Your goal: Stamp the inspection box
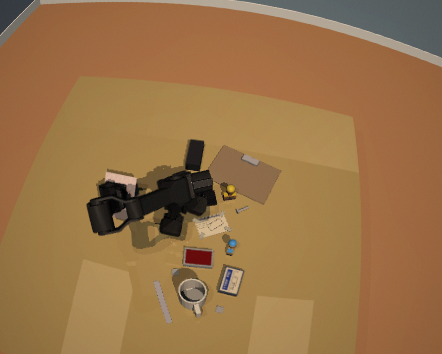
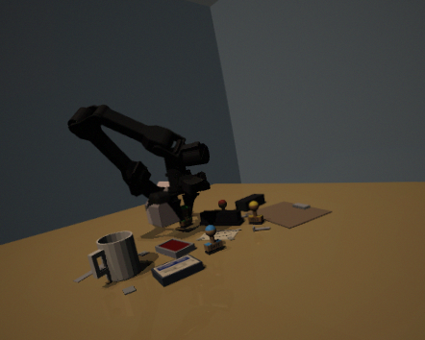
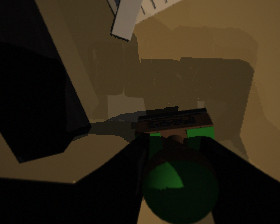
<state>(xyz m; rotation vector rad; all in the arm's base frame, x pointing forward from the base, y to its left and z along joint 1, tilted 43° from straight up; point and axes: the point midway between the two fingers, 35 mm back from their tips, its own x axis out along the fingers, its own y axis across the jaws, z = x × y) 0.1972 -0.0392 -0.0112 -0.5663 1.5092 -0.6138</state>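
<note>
Now: gripper tip 11 cm to the left of the red ink pad, 9 cm short of it and 4 cm above it. The rest, counted from my gripper tip: white card (11 cm ahead, 4 cm below, 2 cm to the left); then green-knobbed stamp (right at my gripper tip); then black bar (10 cm to the left, 5 cm ahead, 3 cm below).
</note>
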